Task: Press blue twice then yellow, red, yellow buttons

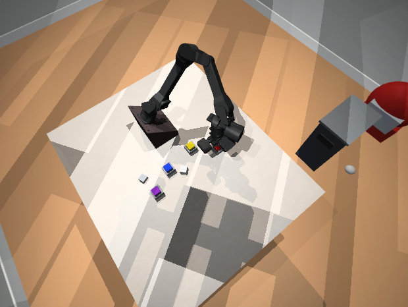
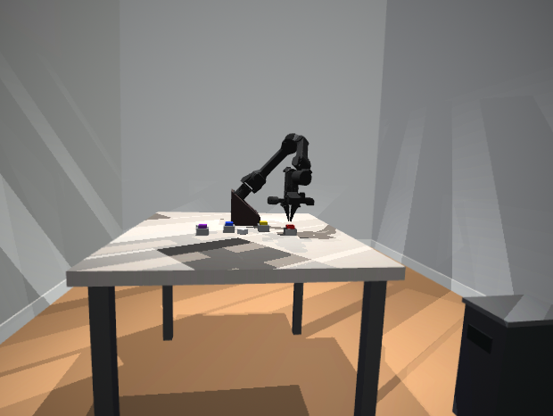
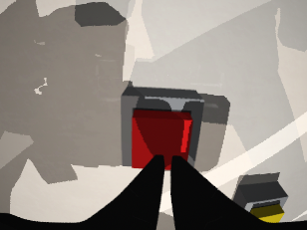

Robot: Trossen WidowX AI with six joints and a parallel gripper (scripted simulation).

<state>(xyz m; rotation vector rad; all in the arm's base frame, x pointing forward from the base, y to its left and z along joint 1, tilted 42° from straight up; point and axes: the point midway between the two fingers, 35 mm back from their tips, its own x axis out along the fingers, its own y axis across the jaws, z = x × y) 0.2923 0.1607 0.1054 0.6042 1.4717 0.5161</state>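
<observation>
My gripper tip is 20 mm above the red button. From my gripper tip the other things lie so: white block: 190 mm to the right, 40 mm below, 20 mm behind; yellow button: 100 mm to the right, 90 mm behind, 20 mm below; blue button: 250 mm to the right, 70 mm behind, 20 mm below.
</observation>
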